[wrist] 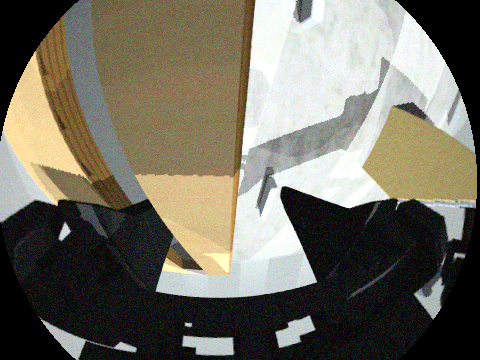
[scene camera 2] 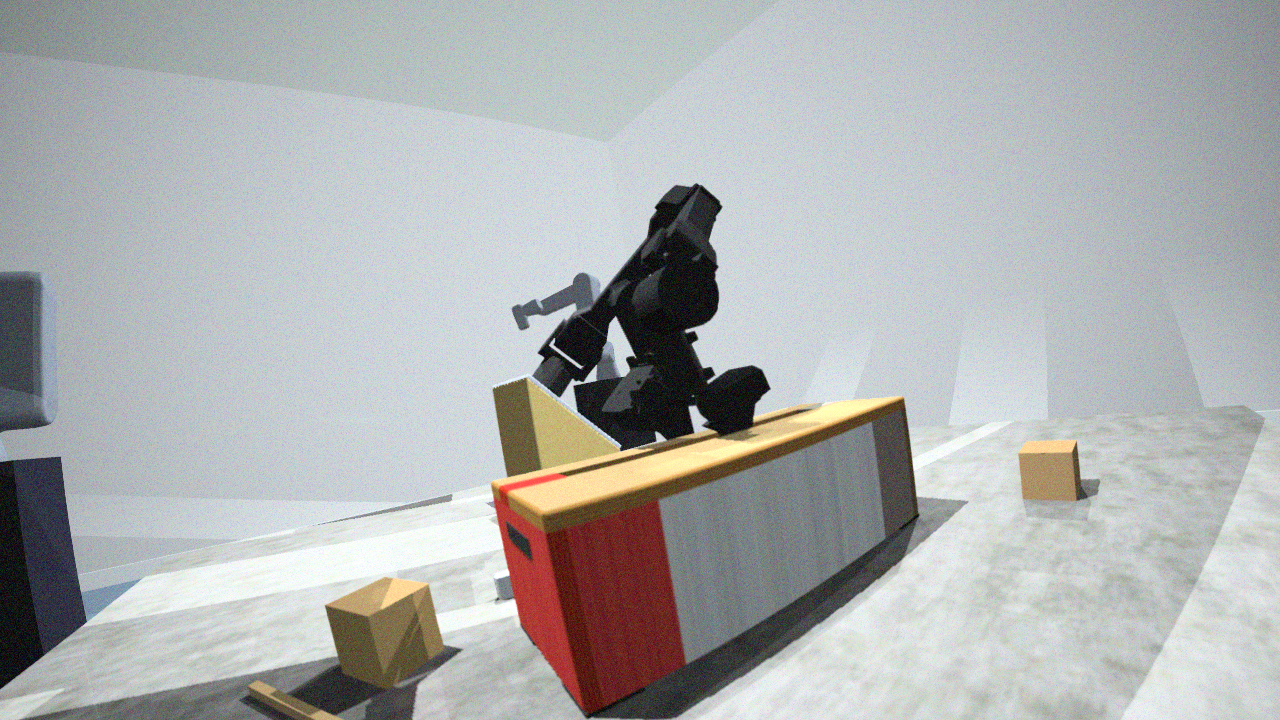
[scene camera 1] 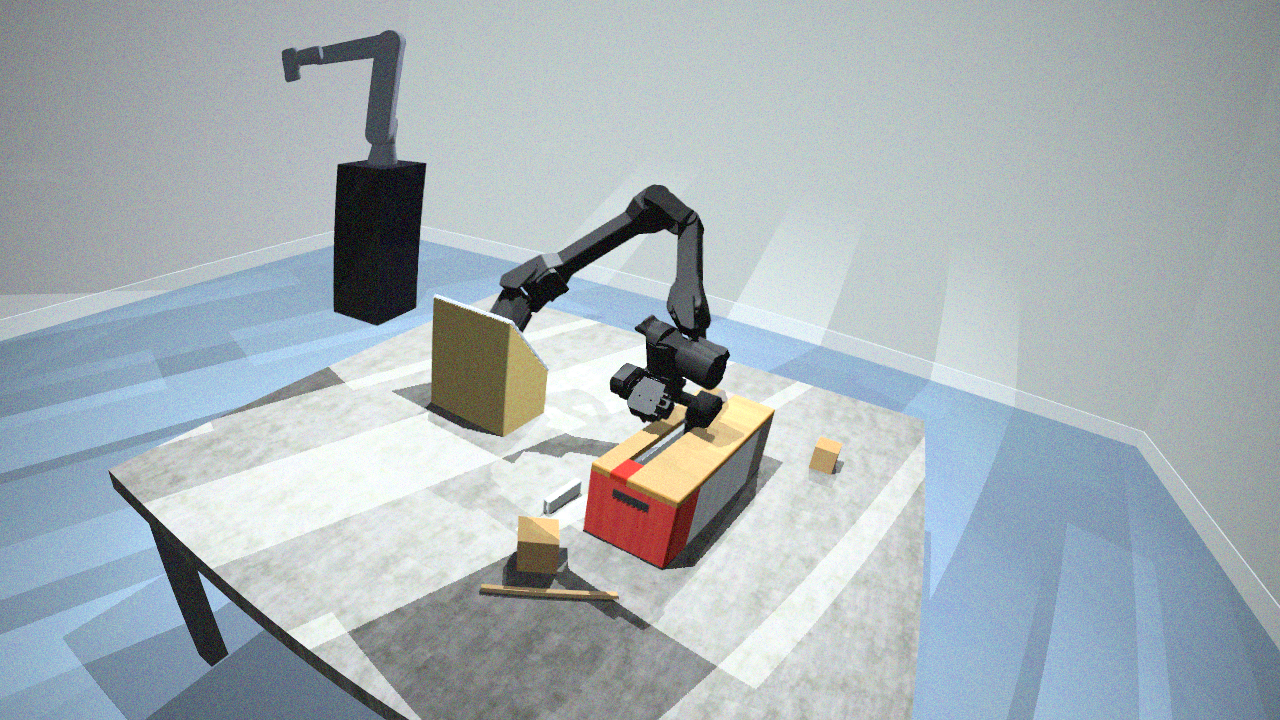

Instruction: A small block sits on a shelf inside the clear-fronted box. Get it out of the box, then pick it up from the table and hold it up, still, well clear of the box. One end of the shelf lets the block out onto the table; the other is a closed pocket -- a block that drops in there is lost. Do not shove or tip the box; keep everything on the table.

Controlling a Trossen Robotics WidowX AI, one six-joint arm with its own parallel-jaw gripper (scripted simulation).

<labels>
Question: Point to a thin wooden stick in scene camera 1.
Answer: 484, 587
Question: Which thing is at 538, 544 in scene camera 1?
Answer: A tan cube.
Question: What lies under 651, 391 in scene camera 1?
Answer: My gripper.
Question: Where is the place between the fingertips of my gripper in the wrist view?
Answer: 234, 191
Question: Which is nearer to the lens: the box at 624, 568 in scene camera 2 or the tan cube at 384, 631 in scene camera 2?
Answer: The box.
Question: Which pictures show the tan cube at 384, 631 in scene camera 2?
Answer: Scene camera 2 and scene camera 1 only.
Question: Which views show the box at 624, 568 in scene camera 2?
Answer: The wrist view, scene camera 2 and scene camera 1: all of them.
</labels>
